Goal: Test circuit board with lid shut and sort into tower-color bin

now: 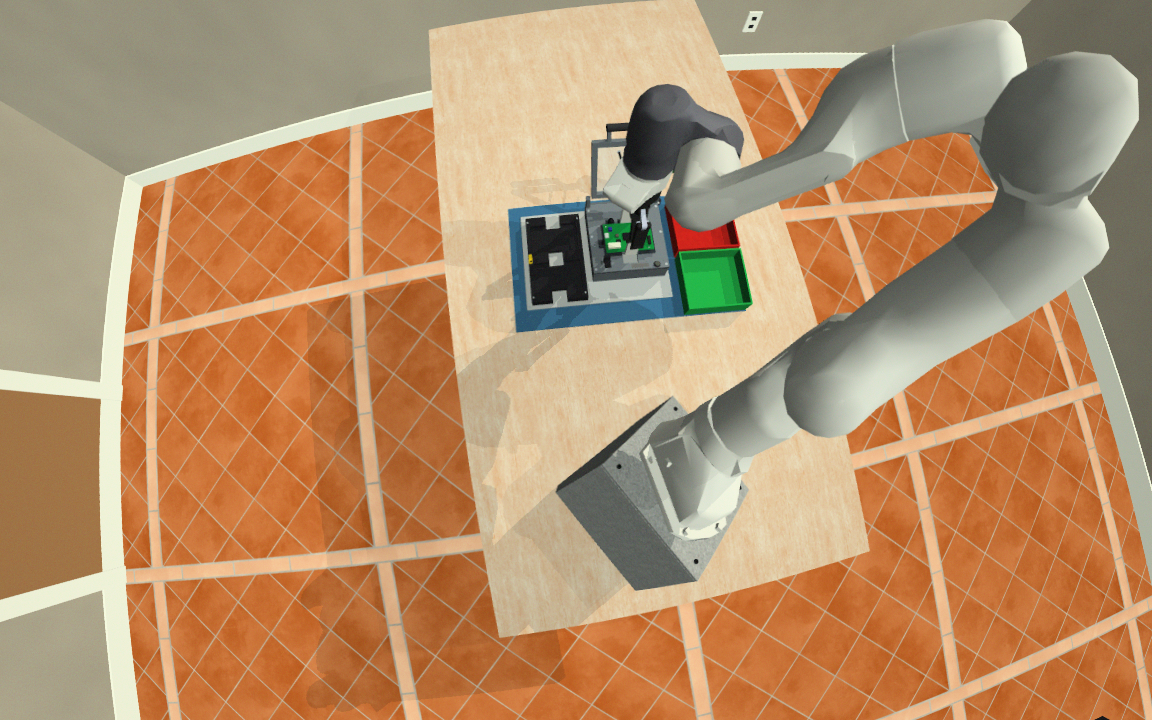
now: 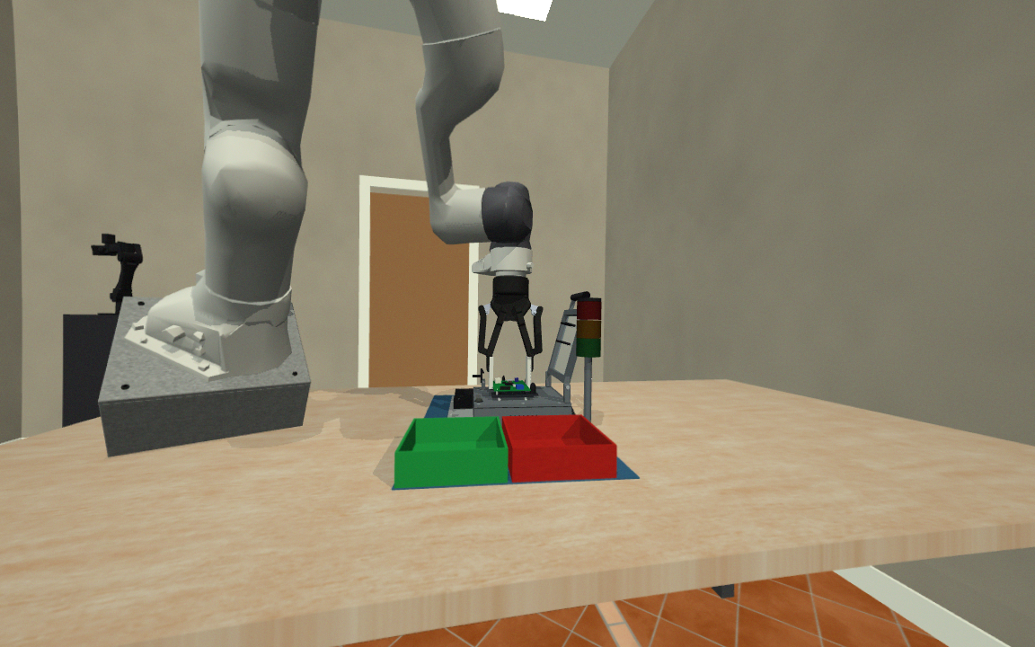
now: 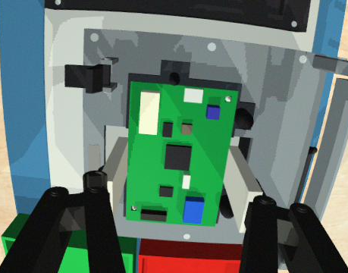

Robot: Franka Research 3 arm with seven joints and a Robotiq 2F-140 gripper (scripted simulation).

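Now: the green circuit board 2 cm below my hand. Round my hand: latch hook: 6 cm to the left, 6 cm behind, 1 cm below; tester plate: 3 cm below, 1 cm to the left, 1 cm ahead; tester lid: 12 cm ahead, 8 cm above, 1 cm to the right.
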